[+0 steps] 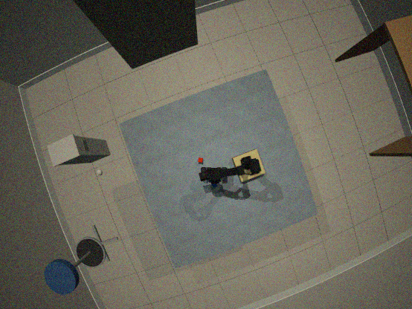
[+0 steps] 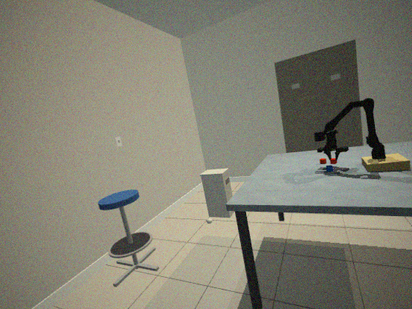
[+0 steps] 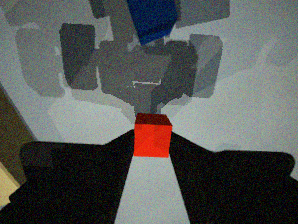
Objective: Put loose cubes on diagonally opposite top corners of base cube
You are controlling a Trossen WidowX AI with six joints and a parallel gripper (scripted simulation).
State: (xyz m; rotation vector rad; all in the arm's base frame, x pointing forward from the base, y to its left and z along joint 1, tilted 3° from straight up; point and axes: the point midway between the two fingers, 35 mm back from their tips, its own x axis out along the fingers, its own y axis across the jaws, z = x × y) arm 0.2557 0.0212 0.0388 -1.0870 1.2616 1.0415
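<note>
The blue cube lies 11 cm to the left of my gripper tip, 2 cm below it and 1 cm ahead of it.
</note>
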